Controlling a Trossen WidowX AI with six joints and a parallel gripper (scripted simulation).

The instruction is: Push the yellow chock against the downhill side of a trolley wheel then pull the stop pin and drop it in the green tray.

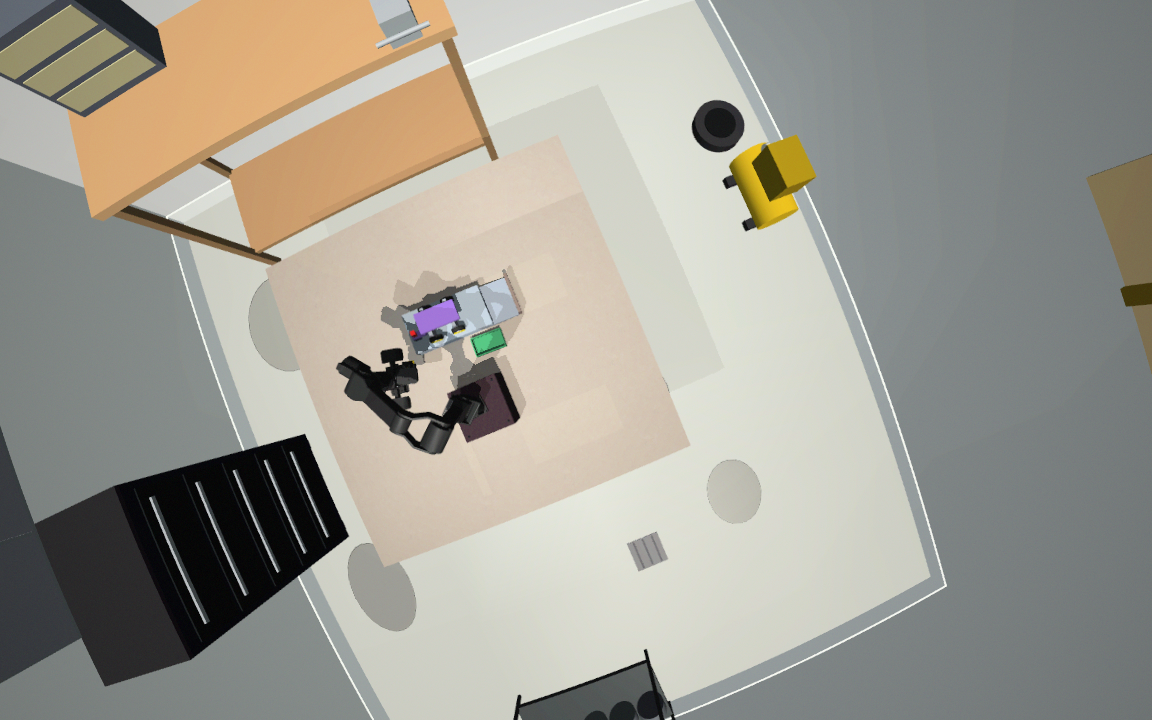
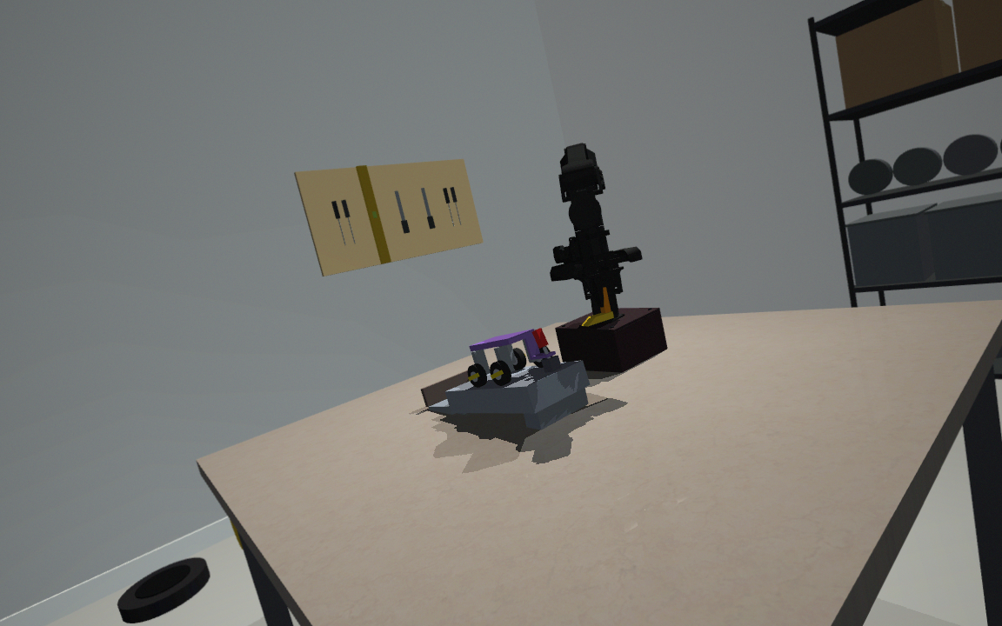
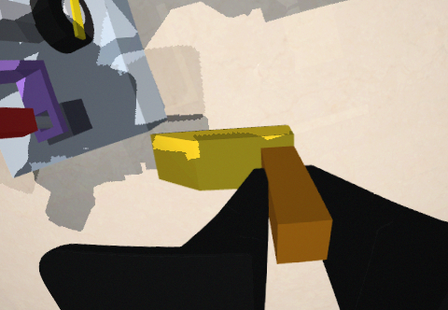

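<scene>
The yellow chock is 2 cm ahead of my gripper tip, 1 cm to the right of it and 1 cm below it. The rest, counted from my gripper tip: grey ramp (17 cm to the right, 14 cm ahead, 13 cm below); then purple trolley (16 cm to the right, 14 cm ahead, 6 cm below); then red-headed stop pin (13 cm ahead, 7 cm to the right, 5 cm below).
</scene>
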